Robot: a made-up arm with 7 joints.
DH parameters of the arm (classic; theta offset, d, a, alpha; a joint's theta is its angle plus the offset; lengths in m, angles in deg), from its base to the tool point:
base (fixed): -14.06 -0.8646 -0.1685 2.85
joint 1: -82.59 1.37 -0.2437 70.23
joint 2: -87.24 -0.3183 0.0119 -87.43
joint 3: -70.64 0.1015 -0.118 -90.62
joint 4: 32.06 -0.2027 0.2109 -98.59
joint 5: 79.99 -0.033 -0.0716 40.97
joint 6: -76.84 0.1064 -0.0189 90
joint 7: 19.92 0 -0.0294 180
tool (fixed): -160.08 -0.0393 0 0
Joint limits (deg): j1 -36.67..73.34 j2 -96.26..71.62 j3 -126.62..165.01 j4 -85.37..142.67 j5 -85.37..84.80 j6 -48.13..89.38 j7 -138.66..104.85
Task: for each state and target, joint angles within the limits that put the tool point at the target. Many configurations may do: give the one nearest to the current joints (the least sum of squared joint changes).
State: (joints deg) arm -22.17 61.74 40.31 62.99 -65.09 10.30 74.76
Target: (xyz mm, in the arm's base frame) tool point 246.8 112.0 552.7
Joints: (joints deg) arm -32.39 45.55 54.93 59.98 -75.35 10.29 73.55
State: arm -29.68 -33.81 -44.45 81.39 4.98 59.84 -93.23
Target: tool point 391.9 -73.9 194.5
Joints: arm -36.67 -10.85 -65.81 73.92 -29.50 54.71 -86.00
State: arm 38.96 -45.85 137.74 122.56 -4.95 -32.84 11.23
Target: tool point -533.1 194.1 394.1
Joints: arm 54.43 -86.52 165.01 133.76 9.82 -48.13 3.34
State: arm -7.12 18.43 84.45 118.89 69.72 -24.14 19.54
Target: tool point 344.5 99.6 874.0
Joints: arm -19.59 23.73 52.19 137.92 80.30 -11.04 15.07
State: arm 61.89 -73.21 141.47 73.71 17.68 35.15 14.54
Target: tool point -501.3 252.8 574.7
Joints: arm 69.32 -59.61 157.92 73.61 18.03 33.85 15.49
